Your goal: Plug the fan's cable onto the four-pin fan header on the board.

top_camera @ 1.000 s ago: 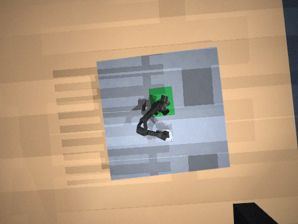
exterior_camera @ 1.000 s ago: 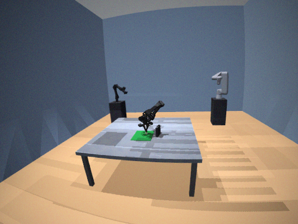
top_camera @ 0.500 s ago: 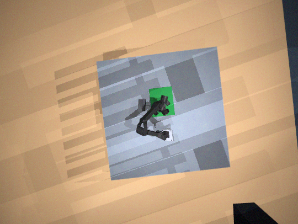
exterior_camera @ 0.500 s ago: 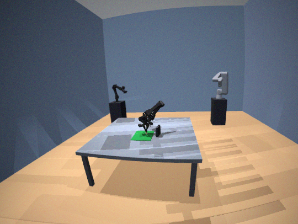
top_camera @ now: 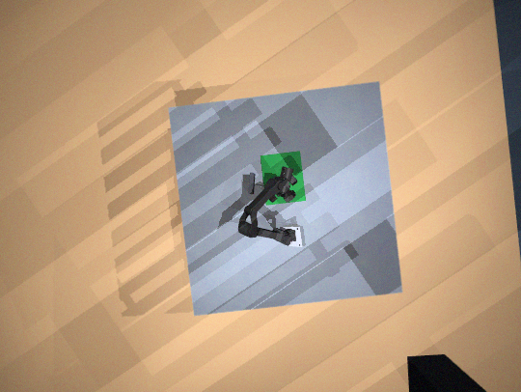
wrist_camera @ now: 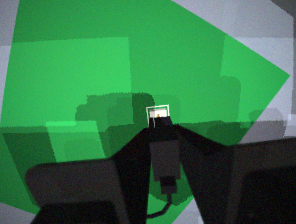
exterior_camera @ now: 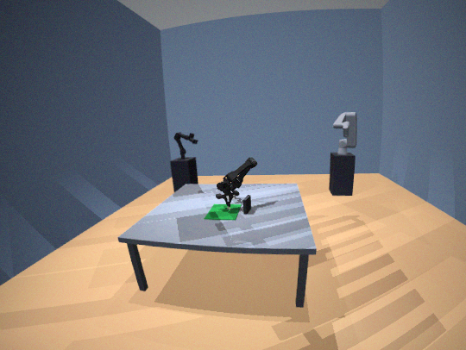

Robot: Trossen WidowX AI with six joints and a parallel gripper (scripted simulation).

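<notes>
Now: gripper tip 6 cm short of the green board, 5 cm above it and 2 cm to the left of it. Also, from my gripper tip: fan plug 1 cm ahead, 1 cm above; black fan 15 cm to the left, 4 cm ahead, 2 cm above.
</notes>
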